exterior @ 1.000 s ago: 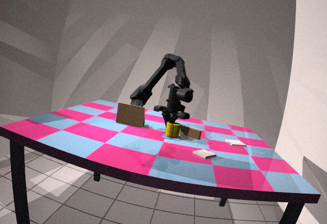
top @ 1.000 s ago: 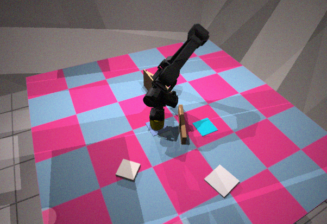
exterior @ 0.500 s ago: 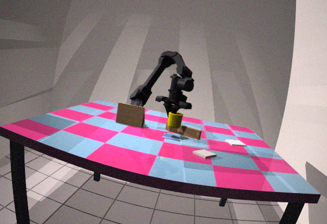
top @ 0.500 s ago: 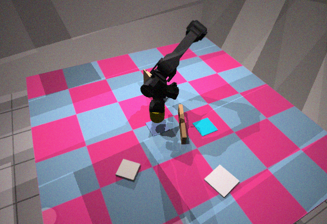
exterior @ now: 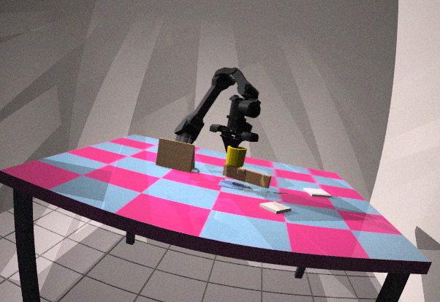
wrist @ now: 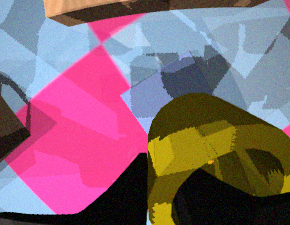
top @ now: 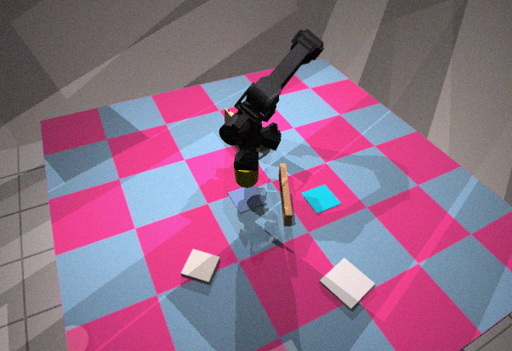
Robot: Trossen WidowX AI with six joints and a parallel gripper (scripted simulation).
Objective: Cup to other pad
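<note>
My gripper tip is now 20 mm short of the yellow cup and 20 mm to the left of it. Also, from my gripper tip: blue marble (20 mm ahead, 30 mm to the right, 20 mm below); then wooden bar (80 mm ahead, 90 mm to the left, 90 mm below); then red marble (10 mm ahead, 20 mm to the right, 20 mm below).
</note>
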